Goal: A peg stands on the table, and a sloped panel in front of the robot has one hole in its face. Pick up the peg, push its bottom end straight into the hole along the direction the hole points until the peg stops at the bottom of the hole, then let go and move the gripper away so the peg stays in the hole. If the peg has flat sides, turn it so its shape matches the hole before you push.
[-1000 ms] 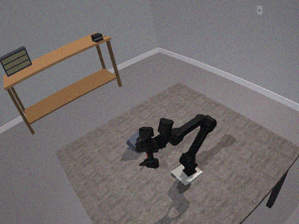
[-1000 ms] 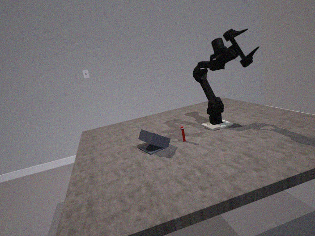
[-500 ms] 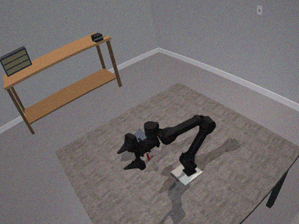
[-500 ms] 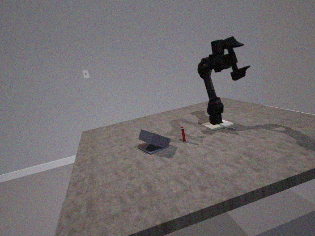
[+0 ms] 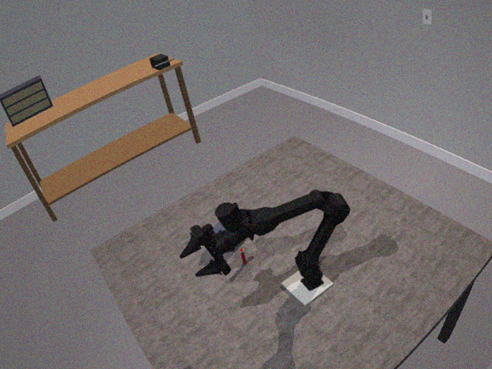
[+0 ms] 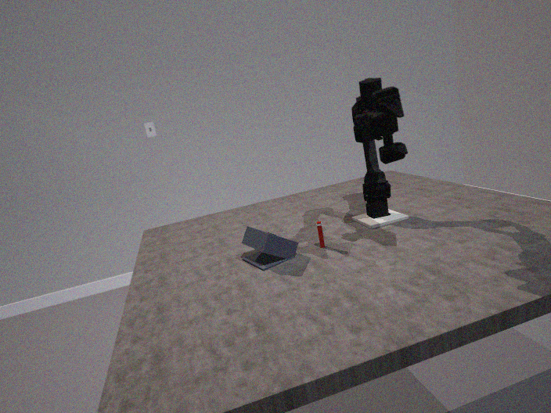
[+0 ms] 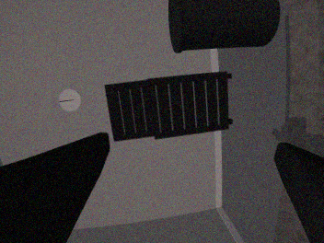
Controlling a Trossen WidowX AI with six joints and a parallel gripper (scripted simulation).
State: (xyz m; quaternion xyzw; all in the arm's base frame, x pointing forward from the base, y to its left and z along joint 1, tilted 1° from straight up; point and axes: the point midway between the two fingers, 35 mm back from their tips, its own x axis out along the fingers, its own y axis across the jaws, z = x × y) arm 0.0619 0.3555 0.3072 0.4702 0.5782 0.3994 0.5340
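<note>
Right now the red peg is 190 mm ahead of my gripper tip, 230 mm to the right of it and 260 mm below it. Round my gripper tip: grey sloped panel: 340 mm ahead, 240 mm to the right, 270 mm below.
</note>
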